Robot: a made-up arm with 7 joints.
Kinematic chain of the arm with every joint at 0, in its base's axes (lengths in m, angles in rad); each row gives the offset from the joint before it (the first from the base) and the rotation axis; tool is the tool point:
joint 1: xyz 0 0 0.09 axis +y
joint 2: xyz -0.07 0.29 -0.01 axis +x
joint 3: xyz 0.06 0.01 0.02 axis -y
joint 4: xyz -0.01 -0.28 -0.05 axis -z
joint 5: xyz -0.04 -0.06 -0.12 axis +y
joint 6: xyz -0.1 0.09 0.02 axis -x
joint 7: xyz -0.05 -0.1 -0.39 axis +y
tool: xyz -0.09 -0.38 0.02
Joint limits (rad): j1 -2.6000..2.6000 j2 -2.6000..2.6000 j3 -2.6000..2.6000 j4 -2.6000..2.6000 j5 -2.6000..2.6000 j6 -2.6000..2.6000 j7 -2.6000..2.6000
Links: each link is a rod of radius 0.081 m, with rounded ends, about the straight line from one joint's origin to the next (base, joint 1, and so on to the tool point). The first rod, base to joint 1, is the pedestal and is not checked.
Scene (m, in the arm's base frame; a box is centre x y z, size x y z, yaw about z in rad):
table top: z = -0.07
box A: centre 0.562 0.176 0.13 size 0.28 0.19 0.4 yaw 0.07
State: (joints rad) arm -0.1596 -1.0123 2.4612 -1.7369 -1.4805 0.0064 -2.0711
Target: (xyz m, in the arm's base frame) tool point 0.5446 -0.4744 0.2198
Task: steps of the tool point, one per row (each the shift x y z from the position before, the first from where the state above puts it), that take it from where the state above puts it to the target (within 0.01 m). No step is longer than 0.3 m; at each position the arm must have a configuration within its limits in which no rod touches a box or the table.
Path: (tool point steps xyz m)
1: 0.1774 -0.0163 -0.0053
2: 0.1773 -0.0468 0.0757
3: 0.1981 -0.1392 0.0774
4: 0.1112 -0.2083 0.1322
5: -0.0015 -0.2456 0.1448
6: 0.0865 -0.2525 -0.1348
7: -0.0161 -0.2241 -0.1435
8: -0.0878 -0.1738 -0.0926

